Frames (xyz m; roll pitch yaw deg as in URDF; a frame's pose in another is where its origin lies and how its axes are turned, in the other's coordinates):
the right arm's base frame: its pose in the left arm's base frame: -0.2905 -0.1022 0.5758 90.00 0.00 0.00
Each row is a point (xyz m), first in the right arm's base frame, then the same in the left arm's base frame.
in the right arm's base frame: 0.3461 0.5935 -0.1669
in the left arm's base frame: 0.0556 0.0647 1.1693
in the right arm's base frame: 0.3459 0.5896 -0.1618
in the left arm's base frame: 0.0554 0.0596 1.1654
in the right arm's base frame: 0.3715 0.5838 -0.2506
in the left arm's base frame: 0.0810 0.1484 1.1596
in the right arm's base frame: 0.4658 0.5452 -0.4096
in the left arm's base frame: 0.1753 0.3074 1.1210
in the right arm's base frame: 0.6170 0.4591 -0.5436
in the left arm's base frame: 0.3265 0.4414 1.0349
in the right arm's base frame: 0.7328 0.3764 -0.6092
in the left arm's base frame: 0.4423 0.5070 0.9522
